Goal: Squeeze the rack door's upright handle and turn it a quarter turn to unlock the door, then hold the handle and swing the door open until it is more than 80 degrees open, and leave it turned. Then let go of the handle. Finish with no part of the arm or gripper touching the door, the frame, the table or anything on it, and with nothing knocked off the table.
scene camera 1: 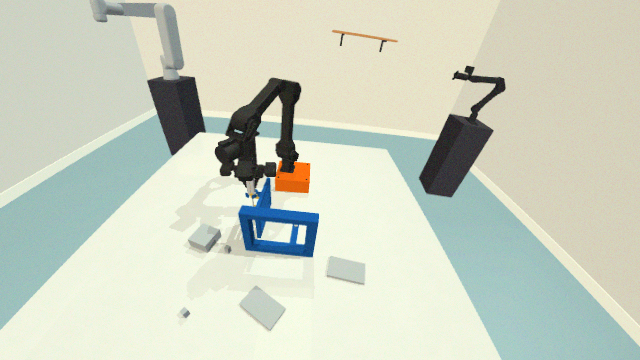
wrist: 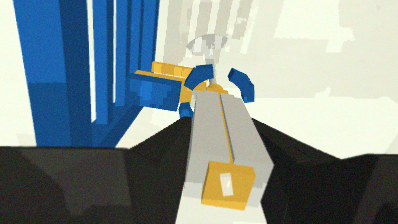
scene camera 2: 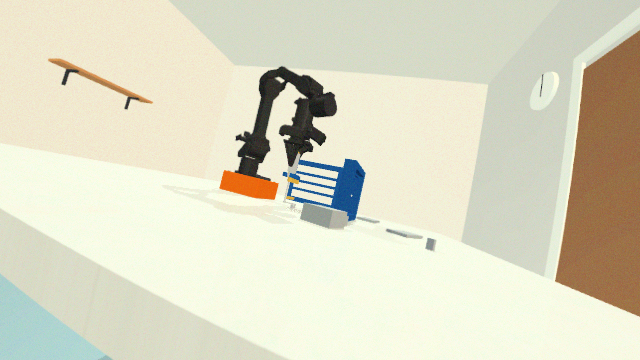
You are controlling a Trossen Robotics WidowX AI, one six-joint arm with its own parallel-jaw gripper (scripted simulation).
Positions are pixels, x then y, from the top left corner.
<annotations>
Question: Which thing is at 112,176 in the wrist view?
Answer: The gripper.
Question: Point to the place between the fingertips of the gripper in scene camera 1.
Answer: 251,187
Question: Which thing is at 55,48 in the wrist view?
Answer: A barred door.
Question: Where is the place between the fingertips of the gripper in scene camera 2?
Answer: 291,167
</annotations>
